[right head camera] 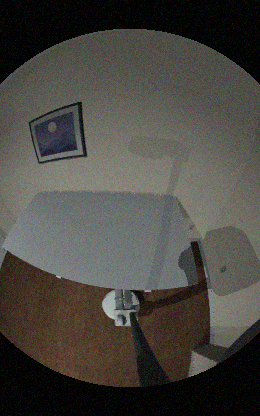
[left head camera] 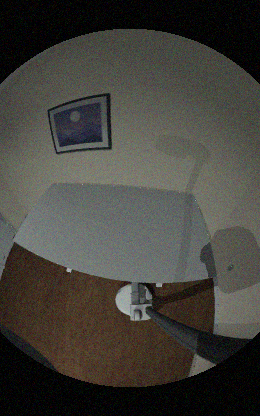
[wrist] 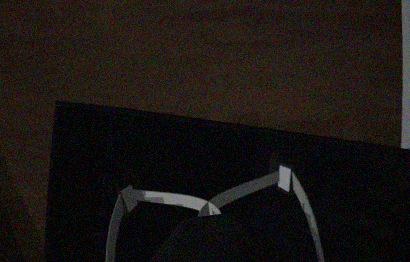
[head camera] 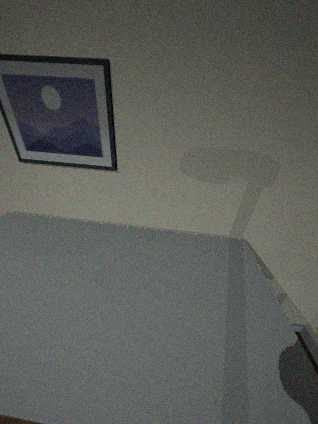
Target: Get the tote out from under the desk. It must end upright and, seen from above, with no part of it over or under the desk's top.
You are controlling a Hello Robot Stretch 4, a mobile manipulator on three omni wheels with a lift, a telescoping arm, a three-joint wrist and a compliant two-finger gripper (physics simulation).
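Places are measured from the robot's base along level axes (x left, y ahead, z down), in metres.
Pixels of known places: gripper, fingertip midpoint: [wrist: 205,173].
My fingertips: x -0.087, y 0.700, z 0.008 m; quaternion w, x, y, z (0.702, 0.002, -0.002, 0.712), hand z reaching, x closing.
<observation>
Behind a point stands the place of what it marks.
The dark tote [wrist: 100,150] @[z 0.008, x -0.049, y 0.598 m] fills the lower part of the wrist view; its top and left edges show against the brown floor, and its lower part runs out of view. It is too dark to tell its walls from its inside or how it is tilted. My gripper [wrist: 205,173] @[z 0.008, x -0.087, y 0.700 m] is open, its two fingers spread wide in front of the tote; touch cannot be told. The grey desk [head camera: 125,310] @[z -0.923, x 0.080, y 0.420 m] [left head camera: 115,230] @[z -0.923, x 0.144, y 0.460 m] [right head camera: 100,235] @[z -0.923, x 0.068, y 0.465 m] shows from above in the head views. The tote and my fingers do not show there; my wrist [left head camera: 140,312] @[z -0.446, x -0.038, y -0.113 m] [right head camera: 122,318] @[z -0.492, x -0.024, y -0.107 m] is at the desk's front edge.
A pale upright strip [wrist: 406,75] @[z 0.021, x -0.015, y 0.937 m] stands at the right edge of the wrist view. A white round thing [left head camera: 122,300] @[z -0.187, x 0.122, y -0.012 m] [right head camera: 109,305] @[z -0.187, x 0.118, y -0.009 m] lies beneath my wrist. A pale box-like thing [right head camera: 200,360] is at the lower right. A framed picture [head camera: 65,115] @[z -1.503, x 0.424, y 0.982 m] hangs on the wall behind the desk.
</observation>
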